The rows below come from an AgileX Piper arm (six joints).
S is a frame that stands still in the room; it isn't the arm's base.
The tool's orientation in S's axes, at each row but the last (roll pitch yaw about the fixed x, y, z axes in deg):
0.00, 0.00, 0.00
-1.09, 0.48, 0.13
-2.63, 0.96, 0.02
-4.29, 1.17, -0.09
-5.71, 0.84, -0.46
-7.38, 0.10, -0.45
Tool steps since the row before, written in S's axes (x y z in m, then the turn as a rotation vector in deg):
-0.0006, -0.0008, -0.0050, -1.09, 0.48, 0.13
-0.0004, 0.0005, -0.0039, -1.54, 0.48, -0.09
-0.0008, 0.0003, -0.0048, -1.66, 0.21, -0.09
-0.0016, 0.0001, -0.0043, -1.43, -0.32, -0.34
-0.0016, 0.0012, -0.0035, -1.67, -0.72, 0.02
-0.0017, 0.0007, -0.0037, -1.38, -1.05, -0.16
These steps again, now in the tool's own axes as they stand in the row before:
-0.0006, -0.0008, -0.0050, -1.09, 0.48, 0.13
-0.0004, 0.0006, -0.0039, -1.54, 0.49, -0.09
-0.0007, 0.0005, -0.0048, -1.66, 0.22, -0.11
-0.0015, 0.0004, -0.0043, -1.42, -0.29, -0.39
-0.0016, 0.0015, -0.0034, -1.66, -0.73, -0.08
-0.0017, 0.0012, -0.0036, -1.37, -1.03, -0.30

